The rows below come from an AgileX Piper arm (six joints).
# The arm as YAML. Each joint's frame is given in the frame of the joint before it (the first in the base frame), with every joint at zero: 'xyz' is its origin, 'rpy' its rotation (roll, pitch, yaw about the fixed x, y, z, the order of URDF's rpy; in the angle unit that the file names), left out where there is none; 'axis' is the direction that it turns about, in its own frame. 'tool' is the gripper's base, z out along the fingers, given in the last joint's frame.
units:
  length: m
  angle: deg
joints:
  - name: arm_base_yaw
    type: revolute
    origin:
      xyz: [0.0, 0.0, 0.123]
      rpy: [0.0, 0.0, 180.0]
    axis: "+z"
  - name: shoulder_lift
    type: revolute
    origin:
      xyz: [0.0, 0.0, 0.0]
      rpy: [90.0, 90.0, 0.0]
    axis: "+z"
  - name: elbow
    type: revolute
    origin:
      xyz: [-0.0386, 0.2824, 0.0]
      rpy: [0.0, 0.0, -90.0]
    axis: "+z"
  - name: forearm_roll
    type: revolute
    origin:
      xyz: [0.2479, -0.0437, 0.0]
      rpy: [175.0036, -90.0, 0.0]
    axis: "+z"
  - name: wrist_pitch
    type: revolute
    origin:
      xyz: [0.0, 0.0, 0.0]
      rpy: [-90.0, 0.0, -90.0]
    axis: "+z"
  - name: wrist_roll
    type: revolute
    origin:
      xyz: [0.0, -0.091, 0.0]
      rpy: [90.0, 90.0, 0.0]
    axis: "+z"
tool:
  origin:
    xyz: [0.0, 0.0, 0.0]
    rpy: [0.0, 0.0, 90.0]
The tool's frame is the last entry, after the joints.
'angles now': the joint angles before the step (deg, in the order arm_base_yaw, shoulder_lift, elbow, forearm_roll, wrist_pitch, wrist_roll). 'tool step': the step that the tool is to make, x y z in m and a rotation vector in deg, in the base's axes. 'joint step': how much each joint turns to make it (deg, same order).
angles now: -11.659 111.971 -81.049 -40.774 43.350 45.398
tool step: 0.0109 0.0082 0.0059 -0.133 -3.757 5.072
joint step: 0.860 -0.044 -0.792 0.115 -4.828 -1.835
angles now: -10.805 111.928 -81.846 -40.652 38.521 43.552
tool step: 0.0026 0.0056 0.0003 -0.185 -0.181 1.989
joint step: 0.688 0.001 -0.010 0.227 -0.879 -1.160
